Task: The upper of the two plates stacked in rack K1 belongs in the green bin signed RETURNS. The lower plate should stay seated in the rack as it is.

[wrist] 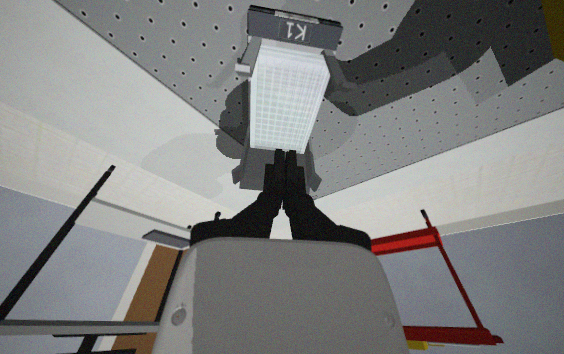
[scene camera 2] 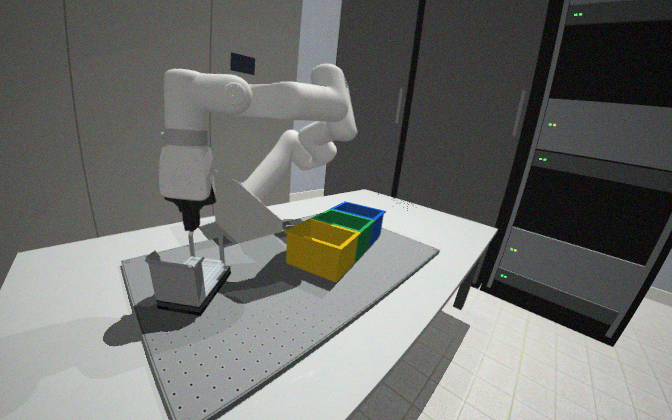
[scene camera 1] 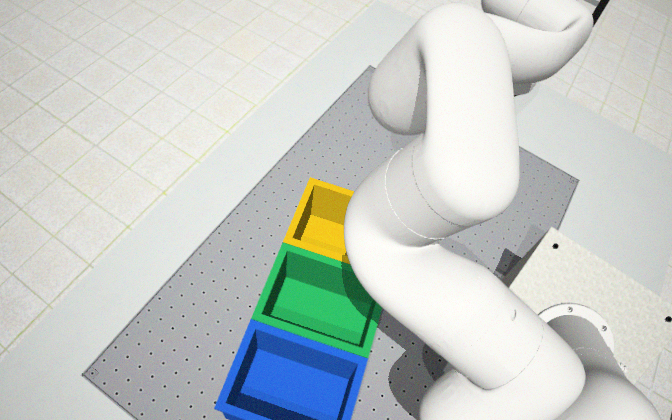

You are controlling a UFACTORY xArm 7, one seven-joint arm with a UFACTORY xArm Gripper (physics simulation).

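Where they show: gripper, fingertip midpoint: (wrist: 283, 161) (scene camera 2: 192, 229); arm's base, link origin: (scene camera 2: 249, 196) (scene camera 1: 568, 343).
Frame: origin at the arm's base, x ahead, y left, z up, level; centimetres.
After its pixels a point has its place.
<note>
Rack K1 (scene camera 2: 175, 282) @(y -35.4, x 34.5, z -3.3 cm) (wrist: 265, 25) @(y -26.7, x 22.1, z -8.4 cm) stands on the perforated board, its grey walls around the clear plates. The clear plates (scene camera 2: 214, 268) @(y -26.2, x 30.7, z -5.4 cm) (wrist: 287, 100) @(y -29.0, x 28.4, z -5.6 cm) lie in the rack as a stack; I cannot clearly separate upper from lower. My gripper (scene camera 2: 192, 229) @(y -29.3, x 28.3, z 4.2 cm) (wrist: 283, 161) @(y -29.3, x 28.3, z 4.2 cm) is shut and empty, with its fingertips together above the rack, over the end away from the K1 label. The green bin (scene camera 1: 320, 270) @(y 9.4, x 37.4, z -3.6 cm) (scene camera 2: 364, 244) @(y 16.4, x 41.8, z -7.2 cm) stands between the yellow and blue bins; the visible part of its inside holds no plate. Its sign does not show. The arm hides the rack in scene camera 1.
The yellow bin (scene camera 1: 327, 194) @(y -2.3, x 43.7, z -2.2 cm) (scene camera 2: 320, 257) @(y -3.4, x 41.9, z -5.0 cm) is the bin nearest the rack. The blue bin (scene camera 1: 310, 346) @(y 21.0, x 31.8, z -0.6 cm) (scene camera 2: 378, 227) @(y 29.9, x 38.2, z -5.8 cm) is on the far side of the green one. The perforated board (scene camera 1: 200, 305) @(y 22.7, x 51.0, z -10.6 cm) (scene camera 2: 240, 345) @(y -29.9, x 49.2, z -10.6 cm) carries rack and bins. The arm reaches over the bins' side.
</note>
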